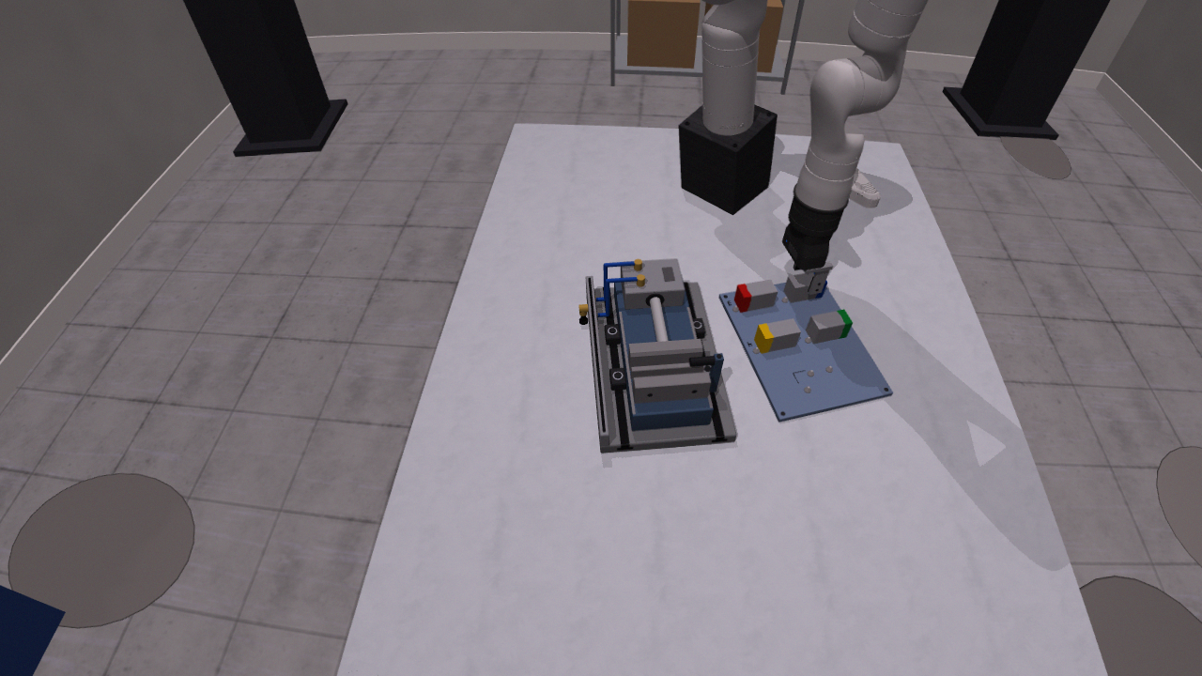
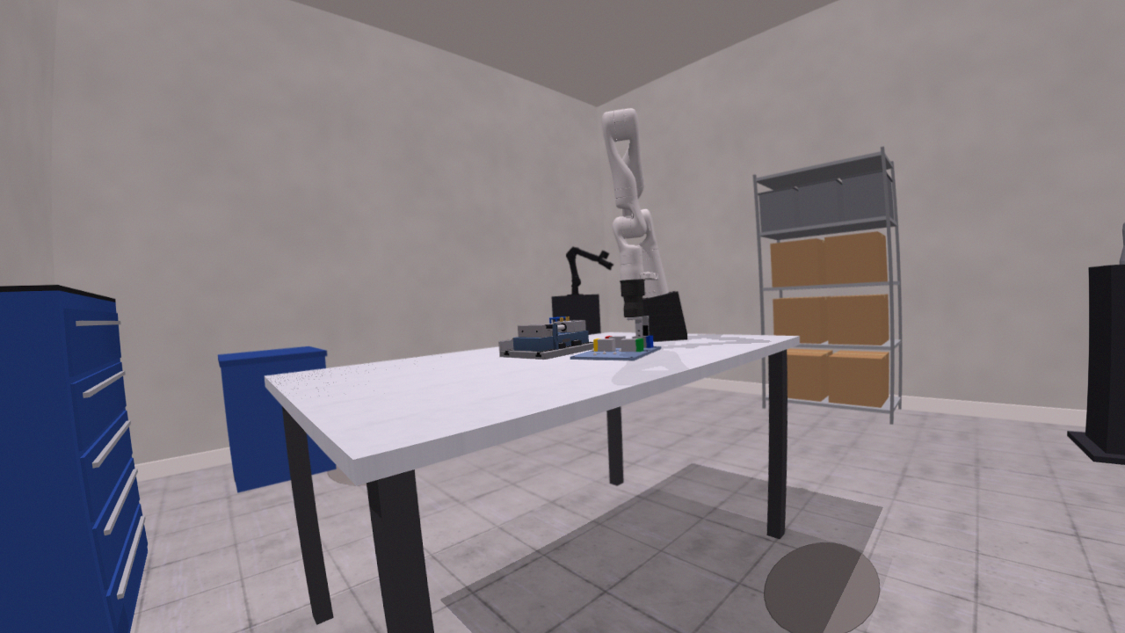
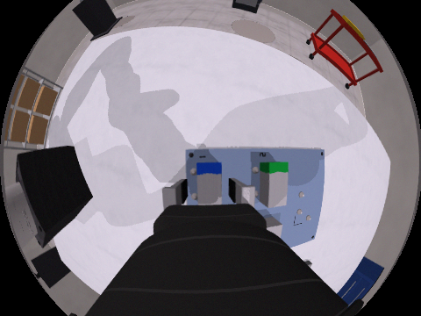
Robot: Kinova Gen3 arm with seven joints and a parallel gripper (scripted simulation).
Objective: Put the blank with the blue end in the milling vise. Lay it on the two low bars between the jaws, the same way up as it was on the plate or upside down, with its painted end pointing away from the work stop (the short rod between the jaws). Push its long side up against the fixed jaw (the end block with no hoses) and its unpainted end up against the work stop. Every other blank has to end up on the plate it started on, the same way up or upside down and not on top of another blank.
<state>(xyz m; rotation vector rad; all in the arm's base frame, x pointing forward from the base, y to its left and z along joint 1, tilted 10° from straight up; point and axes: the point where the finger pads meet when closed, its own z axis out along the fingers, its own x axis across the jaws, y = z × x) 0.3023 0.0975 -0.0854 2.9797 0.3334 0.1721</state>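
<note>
Right now the blue-ended blank is 3 cm below my hand. Round my hand: red-ended blank (2 cm ahead, 9 cm to the right, 3 cm below); blue plate (10 cm ahead, 2 cm to the right, 5 cm below); green-ended blank (9 cm ahead, 2 cm to the left, 3 cm below).
</note>
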